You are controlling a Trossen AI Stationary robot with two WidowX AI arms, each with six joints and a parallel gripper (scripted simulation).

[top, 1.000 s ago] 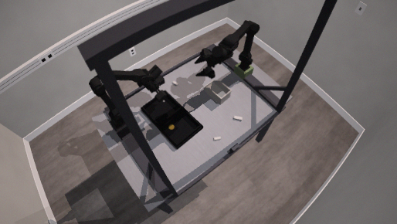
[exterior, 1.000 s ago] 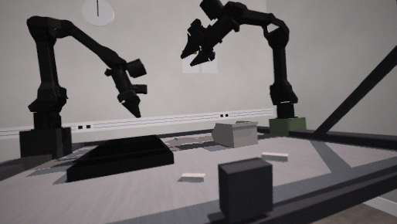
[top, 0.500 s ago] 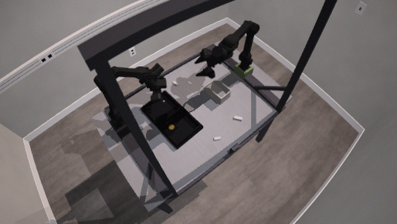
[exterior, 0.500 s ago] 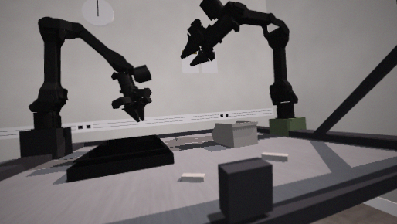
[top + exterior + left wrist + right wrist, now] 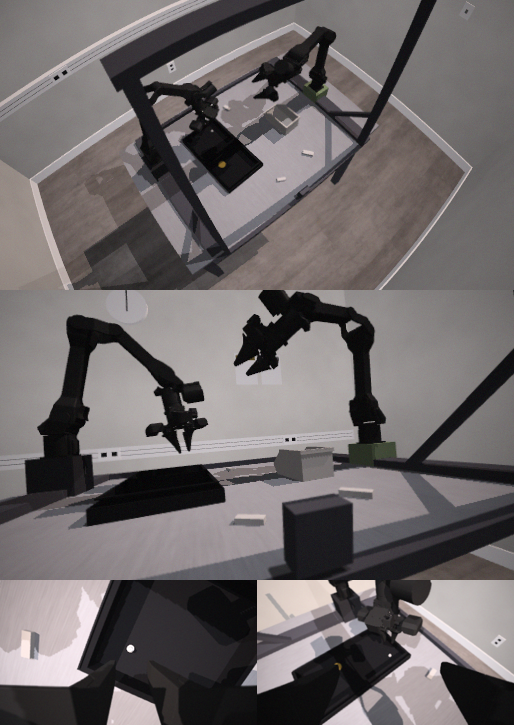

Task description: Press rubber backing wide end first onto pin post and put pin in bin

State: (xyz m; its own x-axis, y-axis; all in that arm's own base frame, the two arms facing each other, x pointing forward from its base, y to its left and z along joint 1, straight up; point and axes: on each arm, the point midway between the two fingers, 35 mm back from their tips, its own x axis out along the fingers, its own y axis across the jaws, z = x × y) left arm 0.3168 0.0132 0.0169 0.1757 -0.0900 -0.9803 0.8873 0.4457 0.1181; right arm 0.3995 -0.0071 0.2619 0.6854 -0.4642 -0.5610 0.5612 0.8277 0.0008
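Now: left hand 110 mm above the rubber backing and 10 mm to the left of it. Also, from my left hand: pin 200 mm behind, 110 mm below, 30 mm to the left; light grey bin 350 mm to the right, 120 mm behind, 80 mm below; black tray 140 mm behind, 100 mm below, 10 mm to the left.
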